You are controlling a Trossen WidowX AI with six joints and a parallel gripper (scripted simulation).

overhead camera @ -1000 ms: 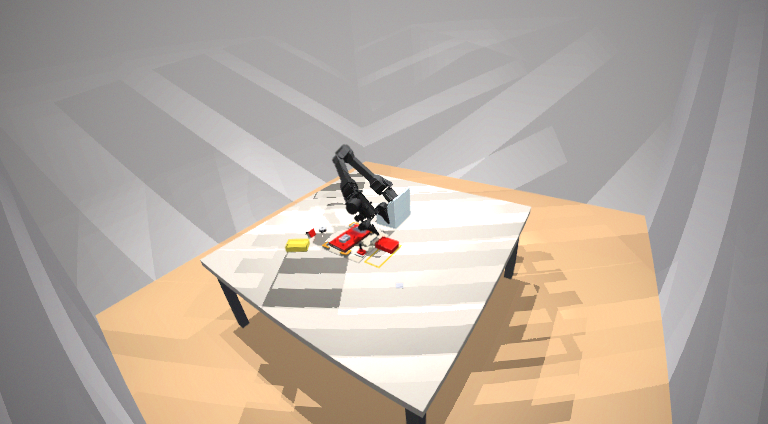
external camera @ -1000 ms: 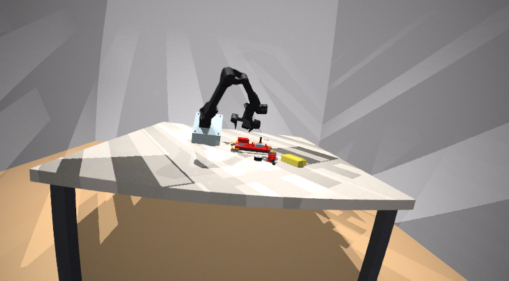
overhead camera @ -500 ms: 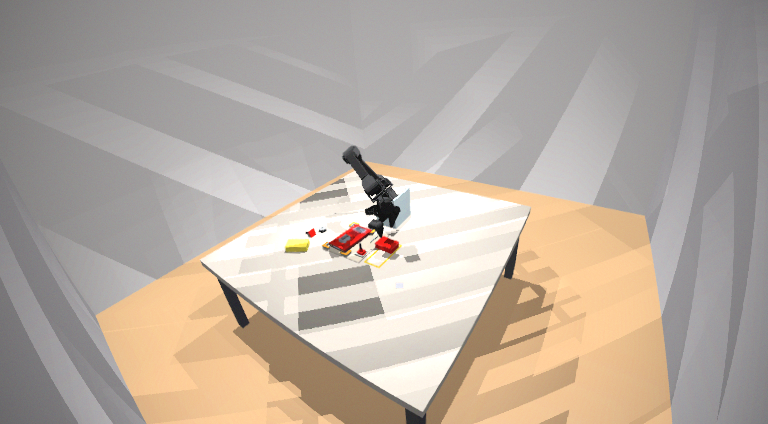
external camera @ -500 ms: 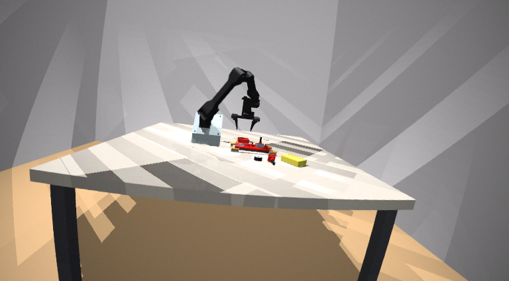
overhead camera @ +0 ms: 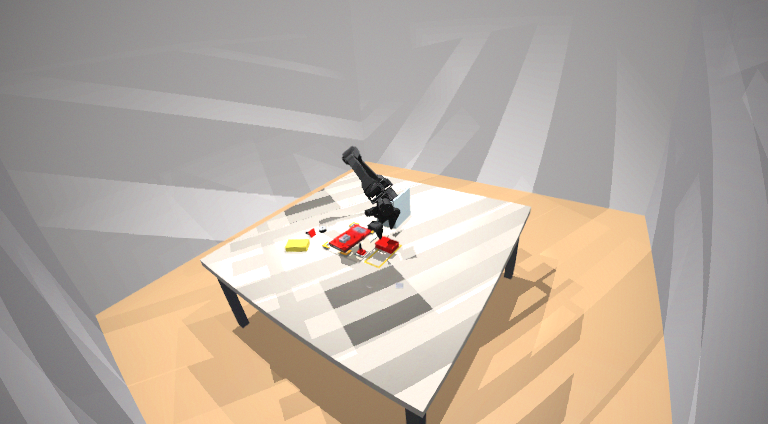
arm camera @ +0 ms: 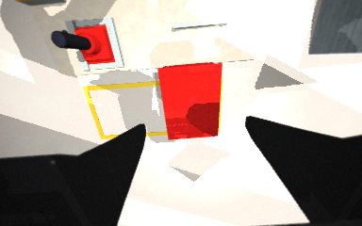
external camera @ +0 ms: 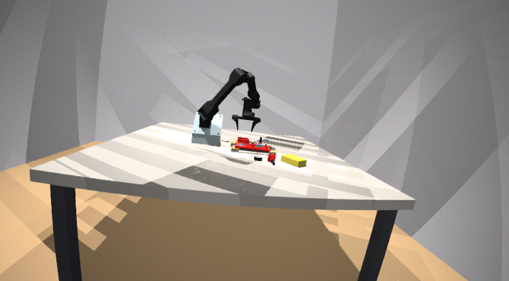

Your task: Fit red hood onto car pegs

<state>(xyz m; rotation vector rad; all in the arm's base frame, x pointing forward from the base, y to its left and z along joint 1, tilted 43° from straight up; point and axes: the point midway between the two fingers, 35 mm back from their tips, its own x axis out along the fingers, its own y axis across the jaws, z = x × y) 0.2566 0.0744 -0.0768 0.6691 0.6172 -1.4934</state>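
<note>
Now: the red hood 6 cm below my gripper tip. The rest, counted from my gripper tip: yellow block 40 cm to the right, 21 cm ahead, 6 cm below; wheel 39 cm to the right, 7 cm below, 3 cm ahead.
</note>
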